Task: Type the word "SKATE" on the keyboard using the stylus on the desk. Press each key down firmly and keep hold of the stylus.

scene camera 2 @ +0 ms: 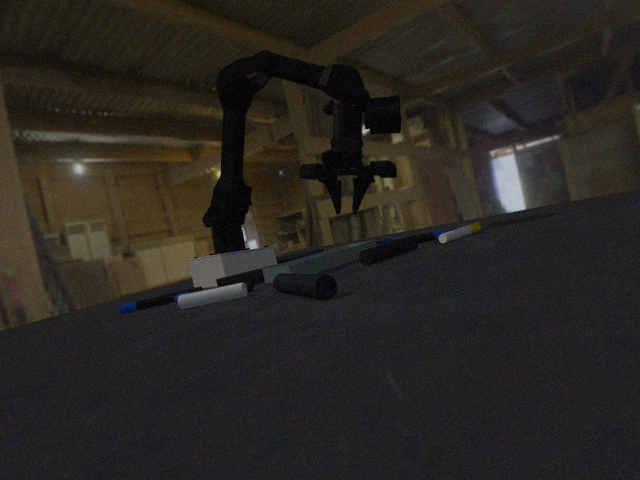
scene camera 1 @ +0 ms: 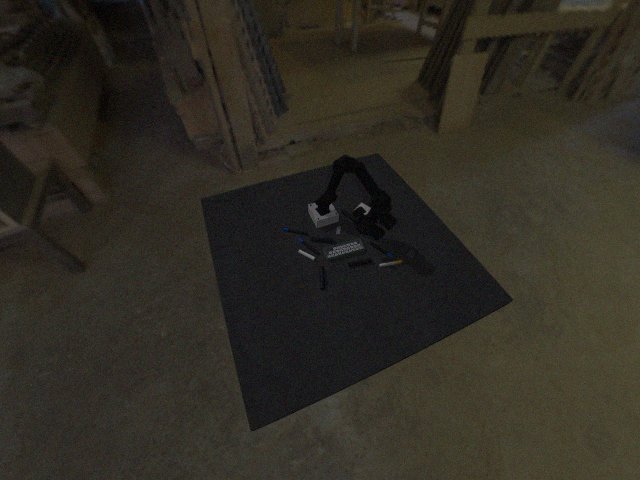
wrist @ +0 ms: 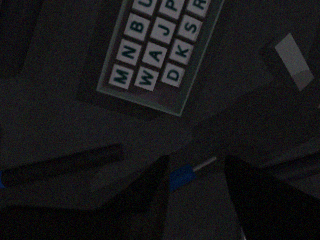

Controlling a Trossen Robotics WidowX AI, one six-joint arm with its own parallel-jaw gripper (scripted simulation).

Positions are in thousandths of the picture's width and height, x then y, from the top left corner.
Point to a dark cylinder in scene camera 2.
507,599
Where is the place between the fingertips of my gripper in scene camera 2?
541,447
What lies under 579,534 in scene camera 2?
A dark cylinder.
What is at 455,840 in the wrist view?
My gripper.
